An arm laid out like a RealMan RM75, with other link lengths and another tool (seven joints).
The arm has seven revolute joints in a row. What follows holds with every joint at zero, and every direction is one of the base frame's. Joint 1 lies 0.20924 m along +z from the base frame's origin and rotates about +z. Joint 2 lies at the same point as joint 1 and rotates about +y. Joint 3 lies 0.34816 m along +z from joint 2 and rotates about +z. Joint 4 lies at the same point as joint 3 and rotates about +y. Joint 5 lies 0.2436 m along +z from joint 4 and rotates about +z. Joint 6 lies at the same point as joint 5 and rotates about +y. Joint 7 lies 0.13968 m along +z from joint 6 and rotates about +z. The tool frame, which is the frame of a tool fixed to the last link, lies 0.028 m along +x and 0.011 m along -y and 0.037 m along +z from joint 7; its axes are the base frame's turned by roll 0, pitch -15.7 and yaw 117.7 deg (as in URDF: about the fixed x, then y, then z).
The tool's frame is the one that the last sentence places.
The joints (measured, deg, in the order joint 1, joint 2, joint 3, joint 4, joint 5, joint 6, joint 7), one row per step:
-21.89, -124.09, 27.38, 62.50, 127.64, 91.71, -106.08
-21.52, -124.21, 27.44, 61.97, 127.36, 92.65, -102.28
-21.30, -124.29, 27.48, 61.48, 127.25, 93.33, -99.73
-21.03, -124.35, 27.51, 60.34, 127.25, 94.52, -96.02
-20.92, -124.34, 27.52, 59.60, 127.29, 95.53, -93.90
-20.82, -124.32, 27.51, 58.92, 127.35, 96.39, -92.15
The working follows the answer.
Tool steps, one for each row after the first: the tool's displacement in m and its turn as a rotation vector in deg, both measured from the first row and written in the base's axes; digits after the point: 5 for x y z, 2 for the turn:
0.00167, -0.00539, -0.00441, -0.41, 0.97, -3.12
0.00273, -0.00924, -0.00807, -0.79, 1.51, -5.20
0.00389, -0.01570, -0.01496, -1.73, 1.94, -8.17
0.00518, -0.01998, -0.01915, -2.50, 1.97, -10.04
0.00606, -0.02380, -0.02270, -3.16, 1.91, -11.55

Tool pose at each row, in the base's axes (x y z in m, rotation vector in deg; rounded; the steps above come from the unrounded poses):
-0.38530, 0.39539, -0.01860, -115.79, 70.92, 30.60
-0.38363, 0.39000, -0.02302, -113.81, 74.64, 29.93
-0.38257, 0.38614, -0.02667, -112.55, 77.09, 29.29
-0.38141, 0.37969, -0.03356, -111.00, 80.55, 27.81
-0.38012, 0.37541, -0.03776, -110.16, 82.65, 26.50
-0.37924, 0.37159, -0.04131, -109.49, 84.31, 25.33

